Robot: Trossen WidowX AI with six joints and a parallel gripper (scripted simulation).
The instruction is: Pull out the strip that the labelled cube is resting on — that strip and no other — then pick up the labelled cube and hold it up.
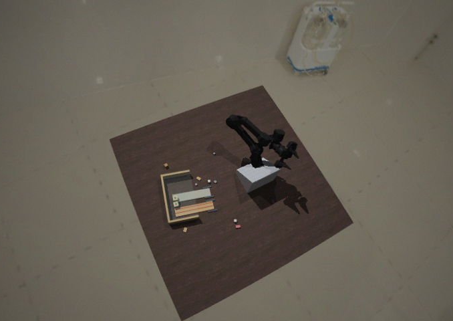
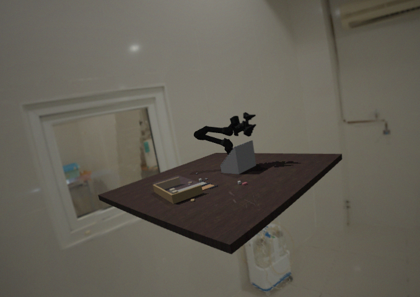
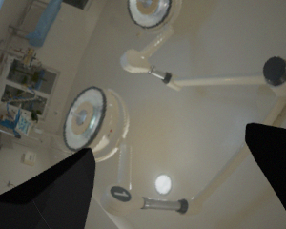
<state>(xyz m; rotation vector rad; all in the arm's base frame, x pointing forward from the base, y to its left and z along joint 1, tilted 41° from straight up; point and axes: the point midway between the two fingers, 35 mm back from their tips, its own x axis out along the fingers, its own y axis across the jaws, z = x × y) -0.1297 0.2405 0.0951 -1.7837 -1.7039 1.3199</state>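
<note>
Right now my gripper tip is 41 cm short of the grey round piece, 17 cm to the left of it and 34 cm above it.
</note>
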